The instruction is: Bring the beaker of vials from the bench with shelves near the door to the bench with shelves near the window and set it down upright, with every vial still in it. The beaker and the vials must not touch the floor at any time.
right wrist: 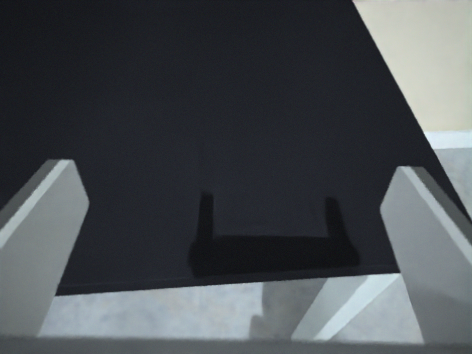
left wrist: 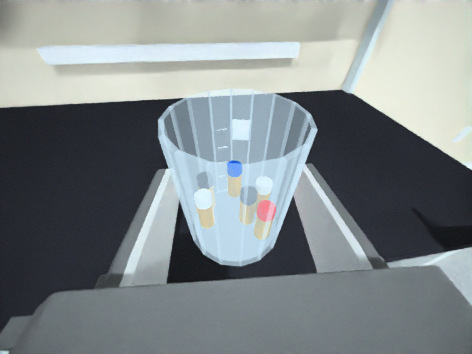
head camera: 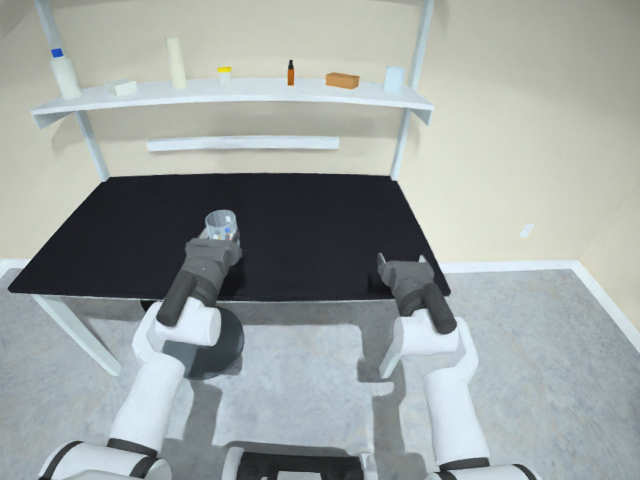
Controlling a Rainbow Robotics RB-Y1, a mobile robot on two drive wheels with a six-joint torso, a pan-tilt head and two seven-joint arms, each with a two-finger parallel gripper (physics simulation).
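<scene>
A clear beaker (head camera: 221, 223) (left wrist: 237, 150) stands upright between the fingers of my left gripper (head camera: 221, 238) (left wrist: 236, 178), over the left part of the black bench top (head camera: 310, 222) (left wrist: 80, 165) (right wrist: 200, 90). Whether its base touches the bench top I cannot tell. Several vials with amber contents stand upright inside, among them one with a blue cap (left wrist: 234, 169), one with a red cap (left wrist: 266, 211), and others with white and grey caps. My left gripper is shut on the beaker. My right gripper (head camera: 402, 259) (right wrist: 235, 184) is open and empty above the bench's front right part.
A shelf (head camera: 258, 93) above the bench holds a blue-capped bottle (head camera: 65, 77), a white box (head camera: 122, 87), a tall cylinder (head camera: 176, 63), a yellow-lidded jar (head camera: 224, 75), an amber bottle (head camera: 290, 74), an orange-brown box (head camera: 342, 80) and a light blue cup (head camera: 394, 79). A dark round stool (head camera: 222, 346) stands below the front edge.
</scene>
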